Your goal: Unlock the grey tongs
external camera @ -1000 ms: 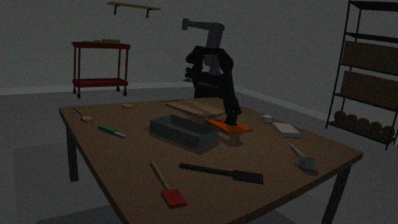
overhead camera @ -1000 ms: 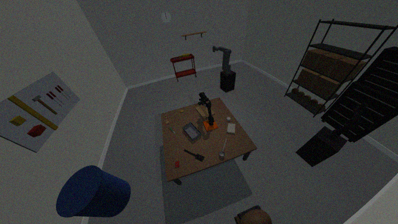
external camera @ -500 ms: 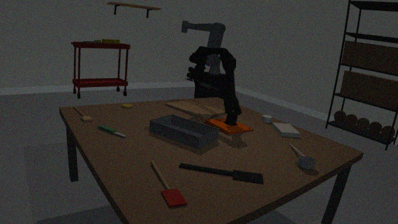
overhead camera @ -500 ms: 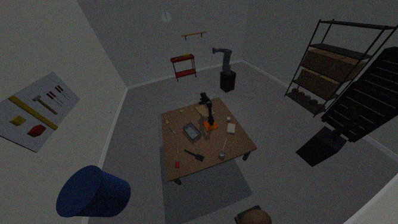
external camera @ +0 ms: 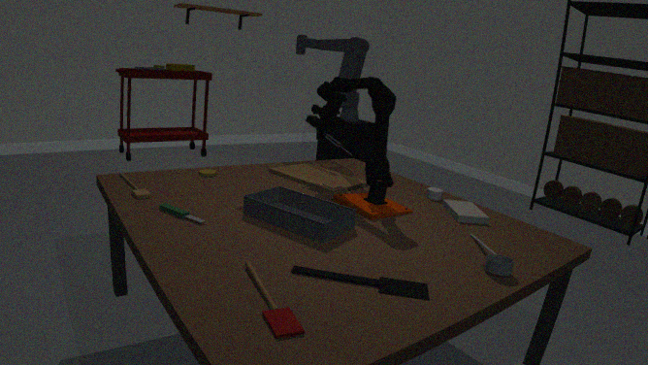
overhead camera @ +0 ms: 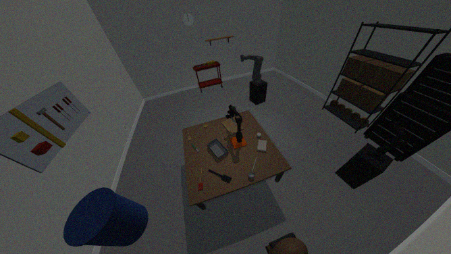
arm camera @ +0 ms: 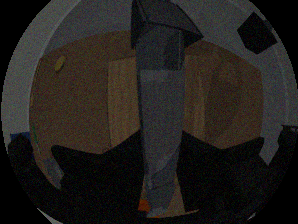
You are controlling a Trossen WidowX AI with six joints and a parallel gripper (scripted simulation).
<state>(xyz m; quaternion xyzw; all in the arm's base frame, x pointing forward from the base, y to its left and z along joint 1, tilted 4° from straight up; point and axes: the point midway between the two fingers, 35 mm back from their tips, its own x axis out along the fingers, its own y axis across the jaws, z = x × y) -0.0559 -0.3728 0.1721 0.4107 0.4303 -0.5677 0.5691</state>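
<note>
Now: the wooden board 16 cm below my gripper tip and 2 cm to the left of it. Also, from my gripper tip: white block 62 cm to the left, 17 cm behind, 15 cm below; green-handled tool 71 cm ahead, 16 cm to the left, 16 cm below; roasting tin 42 cm ahead, 35 cm to the left, 13 cm below.
</note>
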